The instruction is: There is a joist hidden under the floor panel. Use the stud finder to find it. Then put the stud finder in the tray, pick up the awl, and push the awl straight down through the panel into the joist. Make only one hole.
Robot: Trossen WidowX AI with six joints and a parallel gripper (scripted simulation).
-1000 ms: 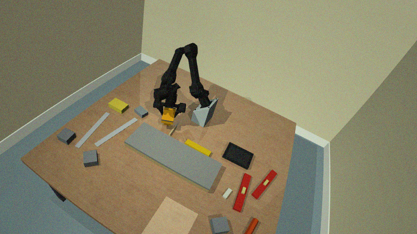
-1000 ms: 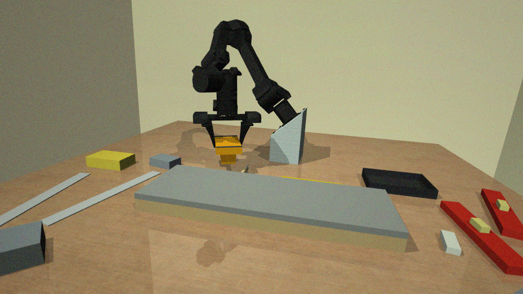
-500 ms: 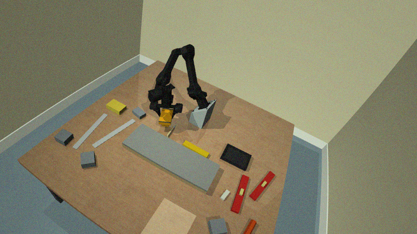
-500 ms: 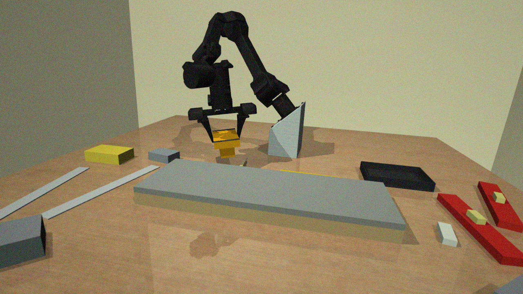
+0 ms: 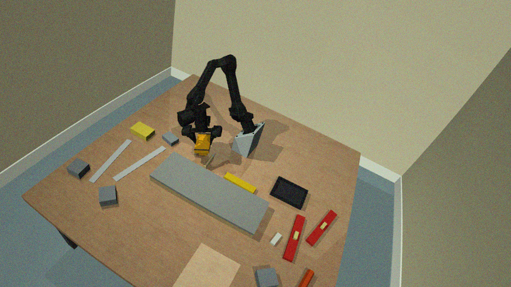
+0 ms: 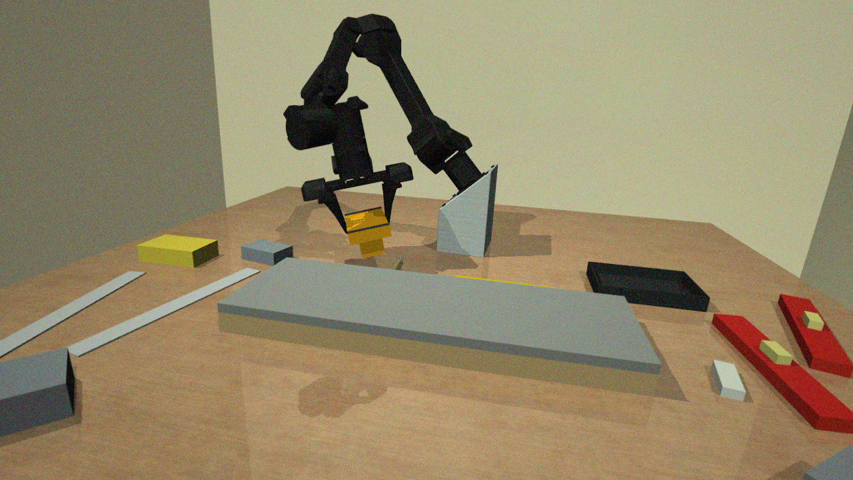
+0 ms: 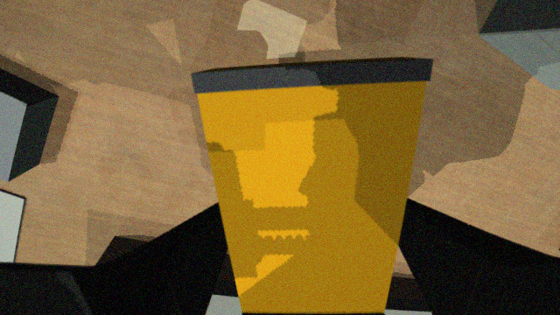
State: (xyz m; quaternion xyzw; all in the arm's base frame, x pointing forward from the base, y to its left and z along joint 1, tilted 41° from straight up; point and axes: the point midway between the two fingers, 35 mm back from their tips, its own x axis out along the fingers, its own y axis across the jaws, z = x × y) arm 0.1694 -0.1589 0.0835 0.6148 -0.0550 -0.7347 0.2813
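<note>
The yellow stud finder is 20 mm behind my gripper tip and 20 mm below it. Round my gripper tip: thin yellow bar 70 mm ahead, 250 mm to the left, 60 mm below; awl 60 mm to the left, 60 mm below; grey block 20 mm ahead, 190 mm to the right, 60 mm below.
</note>
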